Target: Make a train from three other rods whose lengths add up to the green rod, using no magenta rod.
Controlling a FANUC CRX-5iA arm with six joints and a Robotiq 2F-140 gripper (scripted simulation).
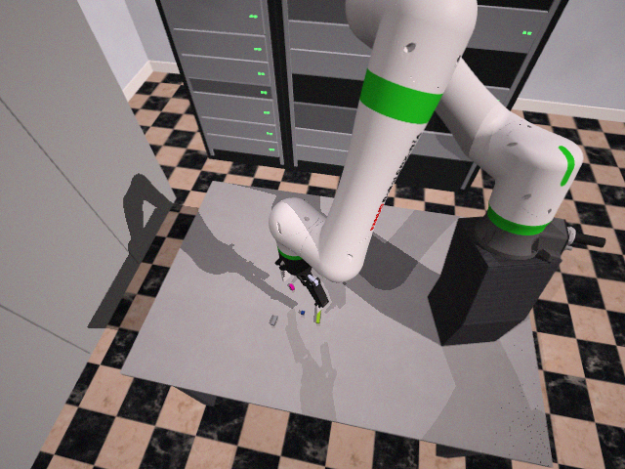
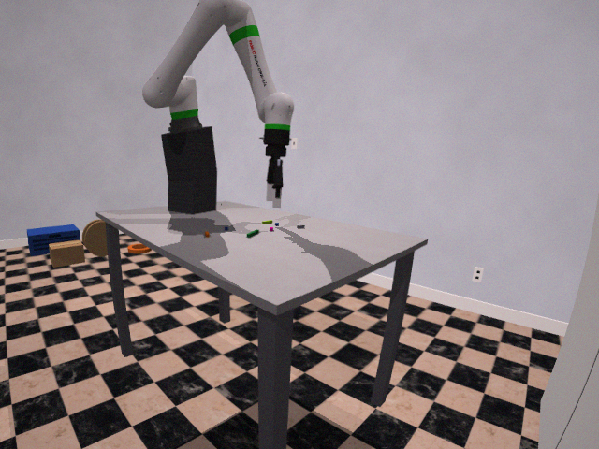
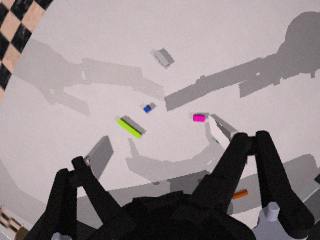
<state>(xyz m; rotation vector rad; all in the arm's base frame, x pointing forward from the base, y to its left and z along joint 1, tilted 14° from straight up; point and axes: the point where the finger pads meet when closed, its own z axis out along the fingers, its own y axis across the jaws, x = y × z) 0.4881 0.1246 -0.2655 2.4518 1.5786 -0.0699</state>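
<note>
The lime rod is 6 cm behind my hand, 2 cm to the left of it and 9 cm below it. From my hand the other things lie so: magenta rod (6 cm ahead, 4 cm to the right, 9 cm below); grey rod (6 cm ahead, 8 cm to the left, 9 cm below); green rod (9 cm ahead, 14 cm to the right, 9 cm below).
</note>
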